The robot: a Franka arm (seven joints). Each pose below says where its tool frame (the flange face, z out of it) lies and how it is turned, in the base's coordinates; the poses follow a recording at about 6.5 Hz.
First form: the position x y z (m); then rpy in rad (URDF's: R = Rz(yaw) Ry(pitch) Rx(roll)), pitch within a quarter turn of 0, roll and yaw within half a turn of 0.
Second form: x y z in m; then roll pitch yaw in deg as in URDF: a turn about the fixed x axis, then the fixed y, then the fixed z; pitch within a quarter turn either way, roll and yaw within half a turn. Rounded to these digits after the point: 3 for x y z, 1 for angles.
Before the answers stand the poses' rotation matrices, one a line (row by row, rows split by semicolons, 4 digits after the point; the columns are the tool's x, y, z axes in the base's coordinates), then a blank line. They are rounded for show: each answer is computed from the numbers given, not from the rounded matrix.
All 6 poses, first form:
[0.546 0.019 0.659 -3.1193 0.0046 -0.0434]
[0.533 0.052 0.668 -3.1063 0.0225 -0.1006]
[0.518 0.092 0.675 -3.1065 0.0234 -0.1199]
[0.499 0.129 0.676 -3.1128 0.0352 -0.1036]
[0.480 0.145 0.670 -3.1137 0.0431 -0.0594]
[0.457 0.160 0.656 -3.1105 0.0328 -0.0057]
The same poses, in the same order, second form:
0.9990 -0.0435 -0.0036; -0.0434 -0.9988 0.0225; -0.0046 -0.0223 -0.9997
0.9947 -0.1012 -0.0188; -0.1004 -0.9942 0.0374; -0.0225 -0.0353 -0.9991
0.9925 -0.1204 -0.0190; -0.1196 -0.9921 0.0376; -0.0234 -0.0351 -0.9991
0.9940 -0.1044 -0.0320; -0.1034 -0.9941 0.0323; -0.0352 -0.0288 -0.9990
0.9973 -0.0605 -0.0413; -0.0593 -0.9978 0.0304; -0.0431 -0.0279 -0.9987
0.9994 -0.0067 -0.0326; -0.0057 -0.9995 0.0313; -0.0328 -0.0311 -0.9990

[0.546 0.019 0.659 -178.7 0.3 -2.5]
[0.533 0.052 0.668 -178.0 1.3 -5.8]
[0.518 0.092 0.675 -178.0 1.3 -6.9]
[0.499 0.129 0.676 -178.4 2.0 -5.9]
[0.480 0.145 0.670 -178.4 2.5 -3.4]
[0.457 0.160 0.656 -178.2 1.9 -0.3]

